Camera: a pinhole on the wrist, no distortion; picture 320 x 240 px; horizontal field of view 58.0 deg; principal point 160.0 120.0 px. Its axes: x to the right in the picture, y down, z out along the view. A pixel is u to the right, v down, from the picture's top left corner.
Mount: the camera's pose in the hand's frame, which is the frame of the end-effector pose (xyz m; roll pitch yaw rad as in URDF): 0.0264 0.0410 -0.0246 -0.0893 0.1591 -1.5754
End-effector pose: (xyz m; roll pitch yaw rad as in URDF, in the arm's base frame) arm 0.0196 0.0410 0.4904 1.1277 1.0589 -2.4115
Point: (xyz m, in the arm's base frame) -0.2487 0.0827 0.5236
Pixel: 94 124
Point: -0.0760 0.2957 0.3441
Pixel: outside the picture
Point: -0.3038 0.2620 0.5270
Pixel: 193 86
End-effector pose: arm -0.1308 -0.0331 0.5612 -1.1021 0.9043 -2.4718
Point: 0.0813 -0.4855 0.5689
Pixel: 57 117
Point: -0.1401 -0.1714 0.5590
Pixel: 223 155
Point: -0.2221 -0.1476 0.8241
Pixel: outside the picture
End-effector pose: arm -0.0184 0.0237 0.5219 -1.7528 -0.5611 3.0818
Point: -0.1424 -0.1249 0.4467
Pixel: 32 141
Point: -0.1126 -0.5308 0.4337
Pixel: 132 84
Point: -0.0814 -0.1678 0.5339
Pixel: 190 125
